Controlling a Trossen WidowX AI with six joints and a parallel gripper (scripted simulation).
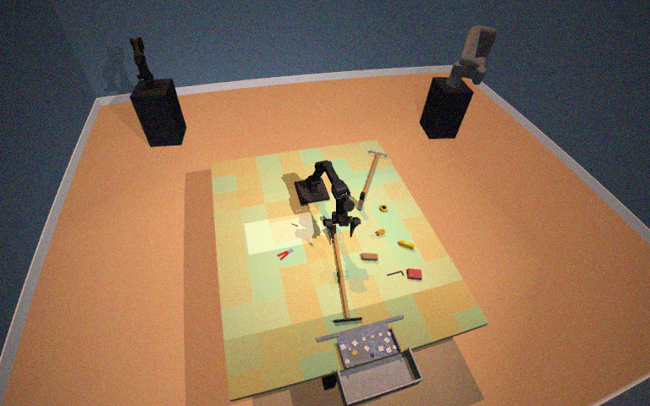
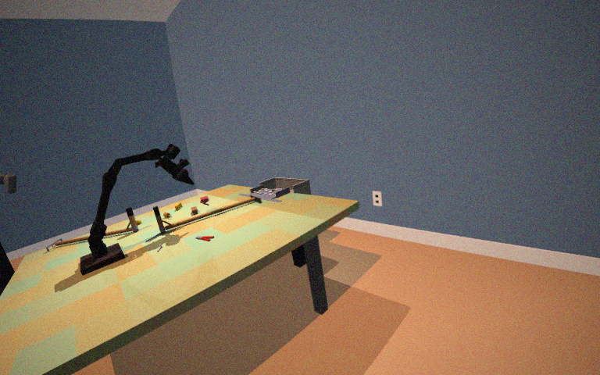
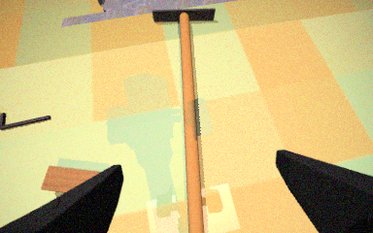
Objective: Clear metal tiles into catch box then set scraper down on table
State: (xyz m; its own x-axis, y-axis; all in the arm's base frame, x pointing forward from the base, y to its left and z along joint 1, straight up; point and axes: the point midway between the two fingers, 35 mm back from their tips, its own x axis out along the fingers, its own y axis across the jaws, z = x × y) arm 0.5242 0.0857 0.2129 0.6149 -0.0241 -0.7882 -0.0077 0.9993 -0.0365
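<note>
My gripper tip is now 150 mm above the long scraper, 60 mm short of it and 10 mm to the left of it. The rest, counted from my gripper tip: orange screwdriver 270 mm to the left, 190 mm below, 150 mm behind; hex key 320 mm to the left, 210 mm below, 130 mm ahead; brown block 200 mm below, 180 mm to the left, 10 mm ahead.
</note>
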